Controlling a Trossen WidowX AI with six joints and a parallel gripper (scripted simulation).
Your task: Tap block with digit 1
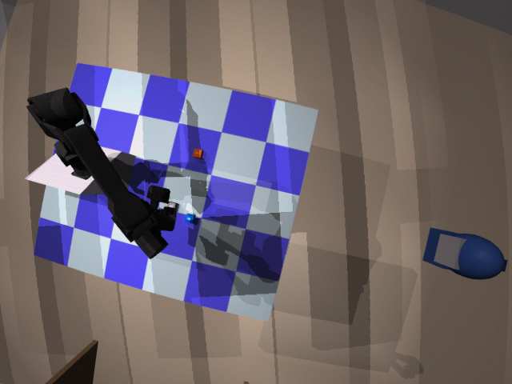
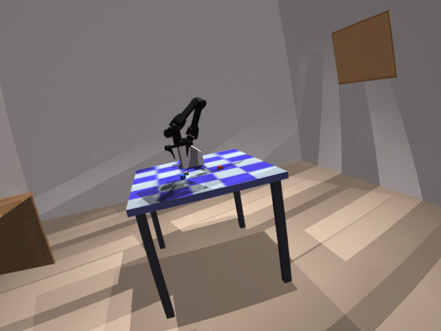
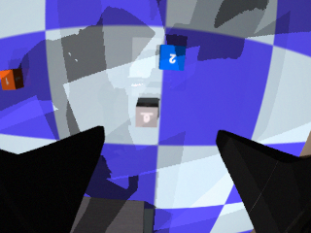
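The orange block is 1 cm ahead of my gripper tip, 24 cm to the left of it and 11 cm below it. The rest, counted from my gripper tip: blue block 6 cm ahead, 1 cm to the right, 11 cm below; then grey block 3 cm behind, 1 cm to the left, 11 cm below.
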